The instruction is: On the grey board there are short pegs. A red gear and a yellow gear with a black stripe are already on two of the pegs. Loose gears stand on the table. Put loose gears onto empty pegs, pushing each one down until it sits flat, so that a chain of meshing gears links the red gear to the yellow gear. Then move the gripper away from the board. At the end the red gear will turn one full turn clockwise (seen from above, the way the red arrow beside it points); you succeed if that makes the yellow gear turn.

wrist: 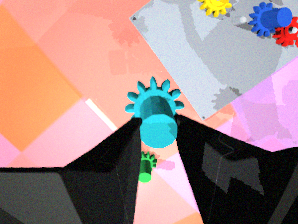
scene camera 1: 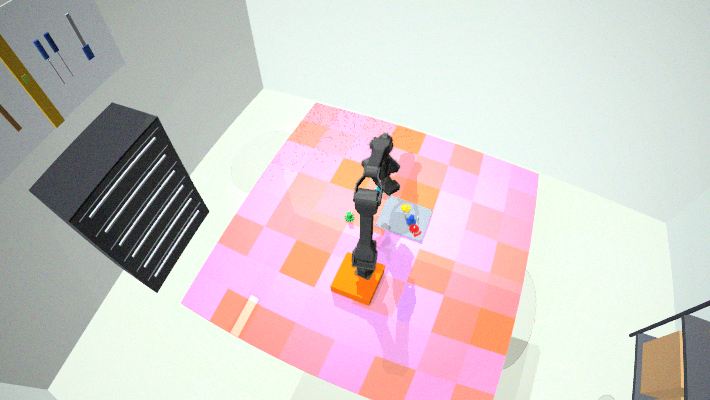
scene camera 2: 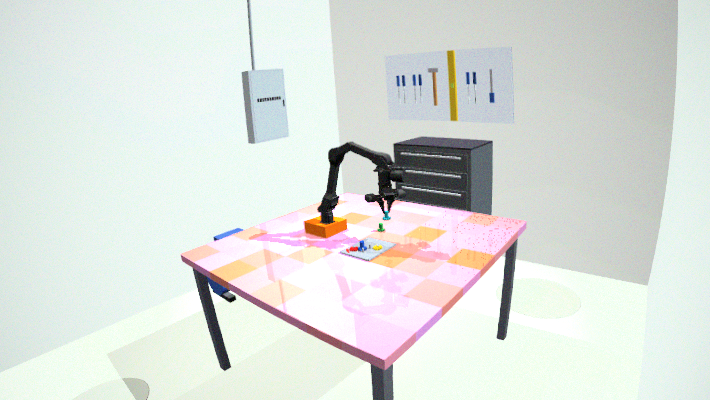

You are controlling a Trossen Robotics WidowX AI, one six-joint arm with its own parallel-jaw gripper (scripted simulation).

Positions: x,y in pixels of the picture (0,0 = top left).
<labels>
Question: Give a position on a blue gear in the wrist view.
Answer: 263,24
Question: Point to a cyan gear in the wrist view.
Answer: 156,107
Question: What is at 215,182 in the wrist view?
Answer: The gripper.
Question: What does the gripper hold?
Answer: A cyan gear.
</labels>
